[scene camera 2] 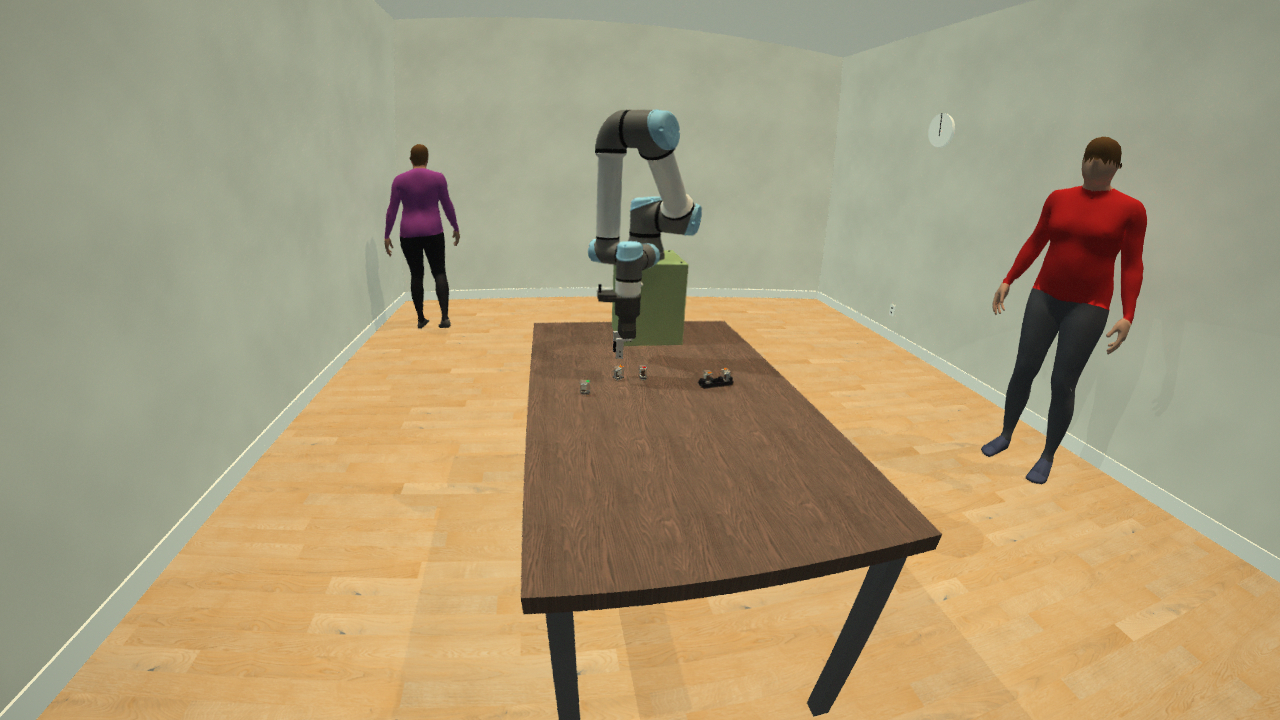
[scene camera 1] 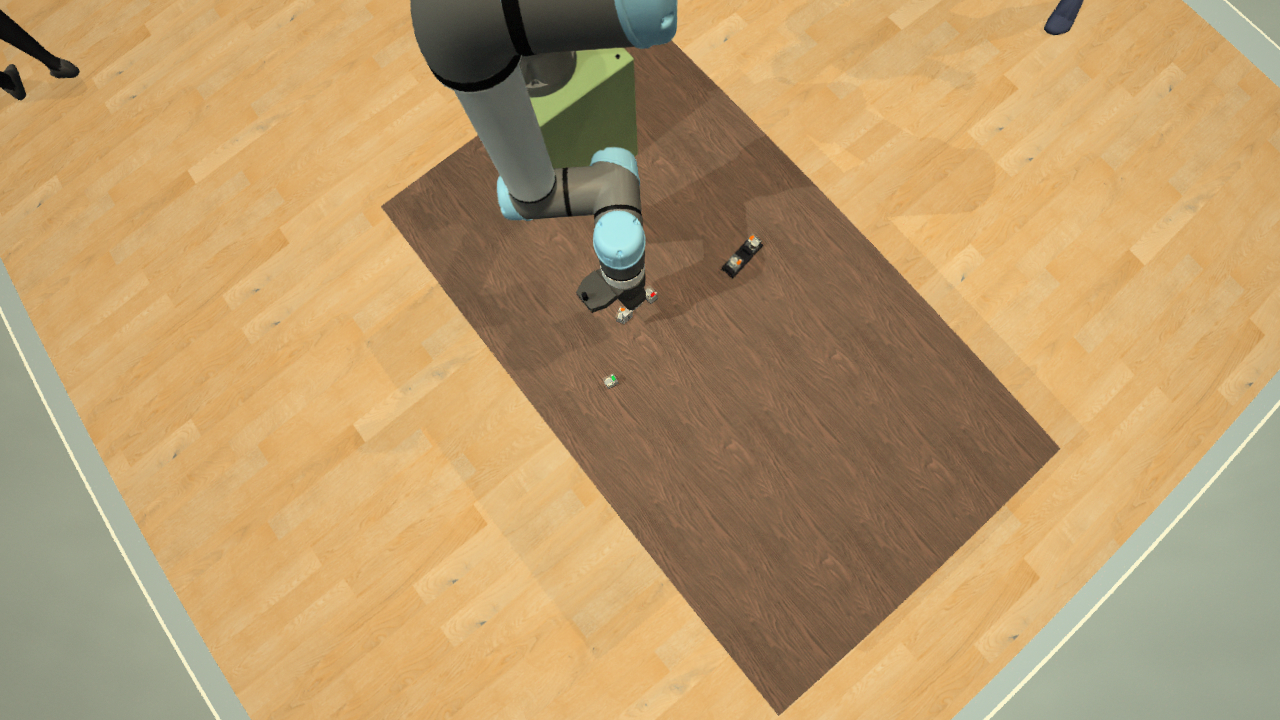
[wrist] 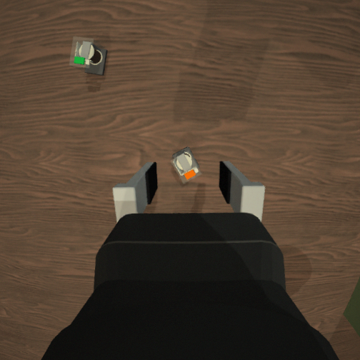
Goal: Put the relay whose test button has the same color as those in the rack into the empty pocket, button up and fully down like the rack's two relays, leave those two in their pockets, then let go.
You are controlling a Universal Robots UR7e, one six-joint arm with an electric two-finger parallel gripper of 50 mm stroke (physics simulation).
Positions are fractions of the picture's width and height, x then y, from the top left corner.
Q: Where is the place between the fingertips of my gripper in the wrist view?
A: At 0.52,0.48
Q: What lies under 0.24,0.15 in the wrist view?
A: A green-button relay.
